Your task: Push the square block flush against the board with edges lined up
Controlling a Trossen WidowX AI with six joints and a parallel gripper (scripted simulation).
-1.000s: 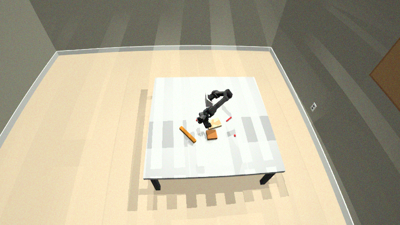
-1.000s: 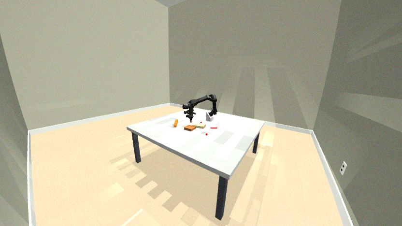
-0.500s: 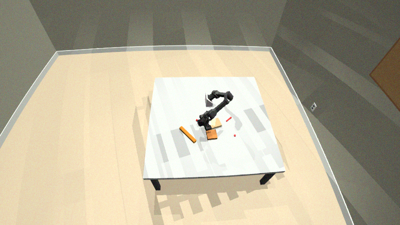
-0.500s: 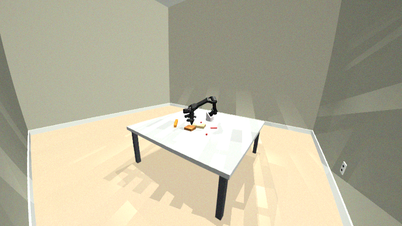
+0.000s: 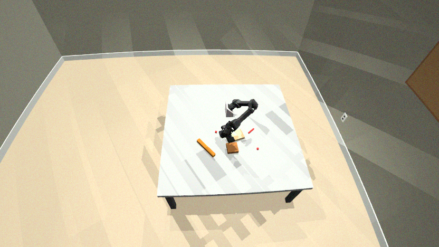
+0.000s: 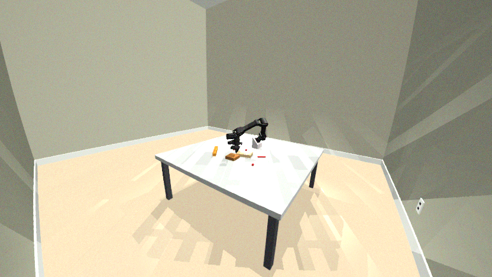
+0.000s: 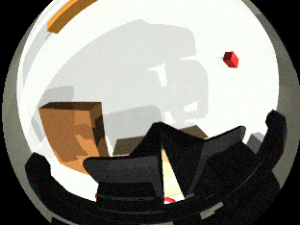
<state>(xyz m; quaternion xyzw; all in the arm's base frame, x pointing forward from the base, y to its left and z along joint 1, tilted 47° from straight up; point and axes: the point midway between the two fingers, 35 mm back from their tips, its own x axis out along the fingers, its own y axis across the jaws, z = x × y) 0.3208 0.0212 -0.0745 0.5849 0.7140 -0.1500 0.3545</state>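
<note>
Now: gripper tip 9 cm past the short red stick and 24 cm to the right of it. Round my gripper tip: long orange board 10 cm ahead, 20 cm to the right, 1 cm above; orange square block 11 cm ahead, 4 cm to the left, 1 cm above; cream block 3 cm behind, 8 cm to the left, 1 cm above.
</note>
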